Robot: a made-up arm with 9 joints. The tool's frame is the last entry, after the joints. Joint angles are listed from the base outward. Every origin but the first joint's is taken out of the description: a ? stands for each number. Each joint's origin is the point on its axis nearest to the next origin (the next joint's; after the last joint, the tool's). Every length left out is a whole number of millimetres.
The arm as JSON. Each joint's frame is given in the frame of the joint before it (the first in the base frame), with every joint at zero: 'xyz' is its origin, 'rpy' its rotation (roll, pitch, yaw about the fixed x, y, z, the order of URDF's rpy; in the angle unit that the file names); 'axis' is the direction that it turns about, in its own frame. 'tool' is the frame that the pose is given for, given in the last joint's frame.
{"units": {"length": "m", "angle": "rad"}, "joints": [
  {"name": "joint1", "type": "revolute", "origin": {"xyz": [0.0, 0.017, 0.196], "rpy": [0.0, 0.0, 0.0]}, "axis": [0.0, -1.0, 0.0]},
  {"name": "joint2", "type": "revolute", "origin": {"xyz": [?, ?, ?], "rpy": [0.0, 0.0, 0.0]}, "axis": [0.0, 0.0, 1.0]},
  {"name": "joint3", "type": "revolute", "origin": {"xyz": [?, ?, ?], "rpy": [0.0, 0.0, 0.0]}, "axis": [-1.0, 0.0, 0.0]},
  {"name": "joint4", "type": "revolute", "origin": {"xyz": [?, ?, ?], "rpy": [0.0, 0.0, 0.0]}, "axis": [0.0, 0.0, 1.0]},
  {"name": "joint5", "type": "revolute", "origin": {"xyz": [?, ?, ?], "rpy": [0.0, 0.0, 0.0]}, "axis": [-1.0, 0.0, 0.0]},
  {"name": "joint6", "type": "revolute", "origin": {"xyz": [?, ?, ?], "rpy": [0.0, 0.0, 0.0]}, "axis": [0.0, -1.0, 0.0]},
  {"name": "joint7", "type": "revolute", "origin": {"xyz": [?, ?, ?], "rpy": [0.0, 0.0, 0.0]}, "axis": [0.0, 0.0, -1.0]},
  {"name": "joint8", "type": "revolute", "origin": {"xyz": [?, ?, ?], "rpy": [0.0, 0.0, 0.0]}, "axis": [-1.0, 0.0, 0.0]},
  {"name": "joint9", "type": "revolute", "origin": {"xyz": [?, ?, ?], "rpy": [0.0, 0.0, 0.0]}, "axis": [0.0, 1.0, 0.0]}
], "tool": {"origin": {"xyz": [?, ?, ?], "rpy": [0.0, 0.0, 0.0]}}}
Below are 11 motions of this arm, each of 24 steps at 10 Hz.
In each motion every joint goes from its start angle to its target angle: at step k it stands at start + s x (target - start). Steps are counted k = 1, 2, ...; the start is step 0. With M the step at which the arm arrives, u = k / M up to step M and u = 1 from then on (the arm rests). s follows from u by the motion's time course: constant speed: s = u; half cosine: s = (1 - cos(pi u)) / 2; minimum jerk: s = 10 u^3 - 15 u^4 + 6 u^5.
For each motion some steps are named. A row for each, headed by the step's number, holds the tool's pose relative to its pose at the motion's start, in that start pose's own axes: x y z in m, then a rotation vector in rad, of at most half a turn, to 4 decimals.
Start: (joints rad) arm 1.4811 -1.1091 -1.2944 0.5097 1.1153 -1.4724 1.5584 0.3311 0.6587
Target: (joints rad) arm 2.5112 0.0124 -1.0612 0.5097 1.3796 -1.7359 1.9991 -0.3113 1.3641
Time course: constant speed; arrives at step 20
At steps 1, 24:
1: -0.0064 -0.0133 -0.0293 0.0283 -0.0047 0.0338
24: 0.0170 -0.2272 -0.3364 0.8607 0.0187 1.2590

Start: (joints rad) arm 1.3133 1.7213 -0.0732 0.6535 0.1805 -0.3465 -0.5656 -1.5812 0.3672
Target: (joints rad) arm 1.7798 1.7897 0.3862 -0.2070 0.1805 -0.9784 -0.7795 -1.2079 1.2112
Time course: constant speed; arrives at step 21
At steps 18, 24:
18: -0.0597 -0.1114 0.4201 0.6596 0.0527 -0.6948
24: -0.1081 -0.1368 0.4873 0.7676 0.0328 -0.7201

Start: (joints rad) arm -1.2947 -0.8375 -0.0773 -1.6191 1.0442 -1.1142 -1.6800 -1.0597 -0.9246
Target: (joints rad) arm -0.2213 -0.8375 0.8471 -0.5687 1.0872 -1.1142 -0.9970 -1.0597 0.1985
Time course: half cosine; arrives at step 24
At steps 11, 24:
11: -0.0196 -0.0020 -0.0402 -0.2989 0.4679 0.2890
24: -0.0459 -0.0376 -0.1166 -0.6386 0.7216 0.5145

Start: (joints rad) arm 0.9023 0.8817 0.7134 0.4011 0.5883 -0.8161 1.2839 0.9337 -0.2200
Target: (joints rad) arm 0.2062 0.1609 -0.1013 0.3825 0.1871 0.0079 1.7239 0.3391 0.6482
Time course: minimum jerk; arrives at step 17
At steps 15, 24:
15: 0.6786 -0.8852 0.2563 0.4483 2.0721 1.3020
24: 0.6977 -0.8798 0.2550 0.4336 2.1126 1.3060

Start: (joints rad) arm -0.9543 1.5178 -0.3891 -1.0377 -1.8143 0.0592 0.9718 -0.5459 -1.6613
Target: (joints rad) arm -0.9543 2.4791 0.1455 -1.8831 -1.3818 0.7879 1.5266 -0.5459 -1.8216
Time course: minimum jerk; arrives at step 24
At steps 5, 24:
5: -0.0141 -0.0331 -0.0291 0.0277 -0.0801 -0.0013
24: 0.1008 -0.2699 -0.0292 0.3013 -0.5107 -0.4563

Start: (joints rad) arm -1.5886 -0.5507 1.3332 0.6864 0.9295 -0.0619 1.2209 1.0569 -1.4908
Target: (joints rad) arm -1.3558 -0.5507 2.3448 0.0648 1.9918 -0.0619 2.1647 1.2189 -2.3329
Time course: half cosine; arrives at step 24
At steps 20, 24:
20: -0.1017 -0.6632 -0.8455 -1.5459 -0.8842 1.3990
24: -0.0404 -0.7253 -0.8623 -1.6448 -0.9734 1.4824

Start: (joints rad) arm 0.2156 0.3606 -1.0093 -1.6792 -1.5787 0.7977 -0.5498 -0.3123 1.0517
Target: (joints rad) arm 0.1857 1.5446 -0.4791 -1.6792 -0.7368 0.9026 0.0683 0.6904 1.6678
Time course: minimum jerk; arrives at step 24
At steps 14, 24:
14: -0.5276 -0.2102 -0.2267 -1.0116 0.7883 -0.5391
24: -0.8070 -0.4286 -0.1528 -1.5295 0.8319 -0.7593

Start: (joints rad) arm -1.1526 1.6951 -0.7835 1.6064 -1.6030 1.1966 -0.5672 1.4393 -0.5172
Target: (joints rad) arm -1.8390 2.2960 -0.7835 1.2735 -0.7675 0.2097 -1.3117 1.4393 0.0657
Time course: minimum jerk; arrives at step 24
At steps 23, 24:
23: -0.0035 0.0204 -0.2111 0.9627 -0.9537 0.5415
24: -0.0033 0.0205 -0.2113 0.9631 -0.9544 0.5421

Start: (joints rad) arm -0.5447 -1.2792 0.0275 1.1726 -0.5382 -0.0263 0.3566 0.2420 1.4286
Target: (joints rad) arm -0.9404 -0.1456 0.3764 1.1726 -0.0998 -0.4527 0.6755 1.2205 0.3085
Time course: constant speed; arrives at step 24
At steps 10, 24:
10: 0.0922 -0.0983 -0.3996 -0.6574 -0.0745 -0.7293
24: -0.1493 -0.7450 -0.6316 -2.2341 -0.3168 -0.9668

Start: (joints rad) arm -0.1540 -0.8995 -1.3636 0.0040 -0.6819 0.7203 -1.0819 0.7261 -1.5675
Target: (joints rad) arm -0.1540 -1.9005 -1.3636 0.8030 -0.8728 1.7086 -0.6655 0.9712 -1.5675
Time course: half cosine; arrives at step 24
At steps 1, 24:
1: -0.0003 -0.0011 -0.0030 -0.0031 -0.0052 0.0045
24: 0.2179 -0.2632 -0.2960 -0.9229 -1.1513 0.4943

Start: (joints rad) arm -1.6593 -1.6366 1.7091 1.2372 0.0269 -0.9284 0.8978 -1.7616 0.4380
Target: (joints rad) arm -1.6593 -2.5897 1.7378 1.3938 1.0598 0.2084 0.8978 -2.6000 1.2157
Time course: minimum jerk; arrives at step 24
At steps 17, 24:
17: 0.3200 -0.3777 0.3868 0.5344 1.1761 1.2637
24: 0.4443 -0.3957 0.3819 0.6164 1.4101 1.5468

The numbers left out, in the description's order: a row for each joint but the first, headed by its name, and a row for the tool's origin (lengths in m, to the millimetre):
joint2: -0.399 0.0 -0.009
joint3: 0.117 0.223 0.0
joint4: 0.0 -0.266 -0.015
joint5: 0.142 0.222 0.0
joint6: 0.0 0.277 -0.309
joint7: 0.015 0.0 -0.068
joint8: -0.127 0.074 0.0
joint9: 0.0 0.104 0.004
tool: -0.232 0.0 -0.008

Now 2 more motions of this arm.
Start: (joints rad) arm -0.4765 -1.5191 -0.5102 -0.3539 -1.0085 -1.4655 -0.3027 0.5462 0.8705
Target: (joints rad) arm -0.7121 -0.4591 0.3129 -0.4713 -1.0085 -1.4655 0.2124 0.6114 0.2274
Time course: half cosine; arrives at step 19
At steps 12, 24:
12: 0.5871 0.1640 -0.1437 -0.0207 0.6217 -0.6940
24: 0.7410 0.2110 -0.4007 -0.3009 0.8397 -0.9386

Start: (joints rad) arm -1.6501 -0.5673 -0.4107 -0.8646 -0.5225 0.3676 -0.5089 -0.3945 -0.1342
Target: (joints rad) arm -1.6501 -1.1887 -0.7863 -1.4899 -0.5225 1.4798 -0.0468 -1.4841 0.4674
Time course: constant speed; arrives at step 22
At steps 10, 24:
10: 0.4412 -0.2036 -0.1207 0.0661 -0.6411 -0.2247
24: 0.7323 -0.7172 0.0270 -0.2486 -1.1953 0.0255

